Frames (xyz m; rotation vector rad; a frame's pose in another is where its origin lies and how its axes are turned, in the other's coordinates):
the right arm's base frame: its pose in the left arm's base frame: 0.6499 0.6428 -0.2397 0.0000 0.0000 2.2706
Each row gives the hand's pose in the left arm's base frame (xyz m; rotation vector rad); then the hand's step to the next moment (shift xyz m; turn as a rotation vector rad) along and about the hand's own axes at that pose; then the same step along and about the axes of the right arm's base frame.
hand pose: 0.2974 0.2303 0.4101 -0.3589 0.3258 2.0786
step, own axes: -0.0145 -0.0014 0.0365 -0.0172 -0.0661 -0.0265
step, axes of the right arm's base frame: -0.0003 -0.0048 0.0390 -0.0369 -0.0588 -0.0235
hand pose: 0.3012 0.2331 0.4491 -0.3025 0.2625 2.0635
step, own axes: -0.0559 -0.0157 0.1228 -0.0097 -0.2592 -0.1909
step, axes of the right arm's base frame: -0.0179 -0.0207 0.1330 -0.1171 -0.2296 -0.1931
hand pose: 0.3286 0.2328 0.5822 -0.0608 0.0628 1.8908
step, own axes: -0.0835 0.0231 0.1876 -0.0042 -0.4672 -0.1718
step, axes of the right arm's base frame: -0.0569 0.0448 0.1935 -0.1878 -0.4256 -0.1772
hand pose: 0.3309 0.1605 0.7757 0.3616 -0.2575 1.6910
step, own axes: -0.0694 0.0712 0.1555 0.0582 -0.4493 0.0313
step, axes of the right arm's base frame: -0.0704 0.1214 0.1199 -0.1991 -0.4066 0.0349
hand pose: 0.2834 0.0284 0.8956 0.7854 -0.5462 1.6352
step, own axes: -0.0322 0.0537 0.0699 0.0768 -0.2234 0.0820
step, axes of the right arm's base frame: -0.0405 0.0806 0.0259 -0.1171 -0.1984 0.0971
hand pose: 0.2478 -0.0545 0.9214 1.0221 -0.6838 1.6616
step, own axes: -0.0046 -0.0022 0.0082 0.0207 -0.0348 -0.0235
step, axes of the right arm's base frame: -0.0095 0.0014 -0.0002 0.0154 -0.0439 0.0055
